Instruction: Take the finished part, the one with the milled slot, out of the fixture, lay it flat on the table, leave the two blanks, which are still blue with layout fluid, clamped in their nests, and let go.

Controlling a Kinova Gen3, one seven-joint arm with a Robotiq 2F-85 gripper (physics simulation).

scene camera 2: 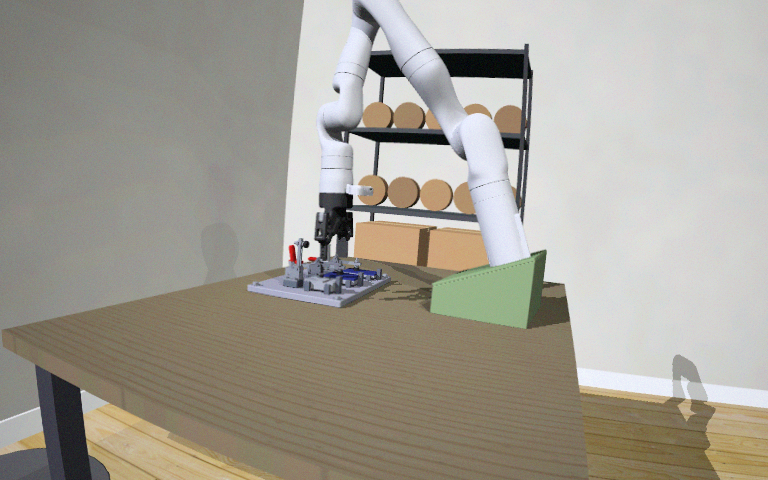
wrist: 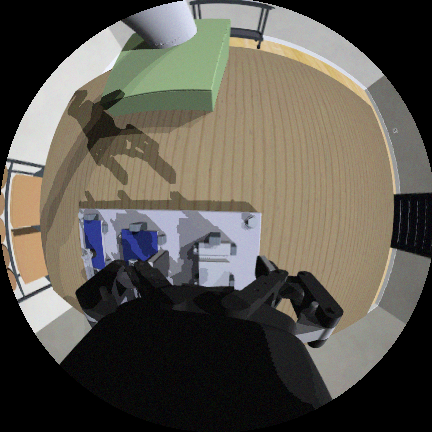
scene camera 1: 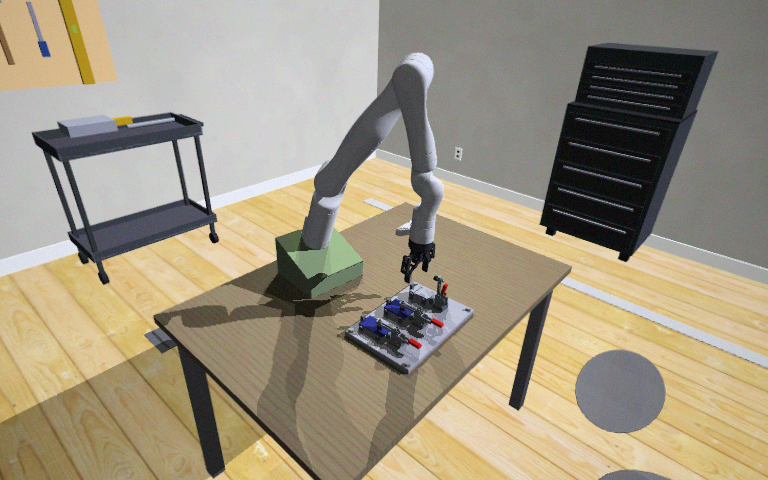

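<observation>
The finished part, light grey with a milled slot, sits in its end nest on the fixture plate. Its clamp's red handle and clamp arm stand upright, off the part. The middle blue blank and the far-end blue blank lie in their nests, with their clamps' red handles low. My gripper is open and empty, above the finished part's nest and clear of it. The body hides part of the fixture in the wrist view.
The raised clamp stands close beside the finished part. The green robot base stands on the wooden table, apart from the fixture. A cart, a black tool cabinet and a shelf rack stand away from the table.
</observation>
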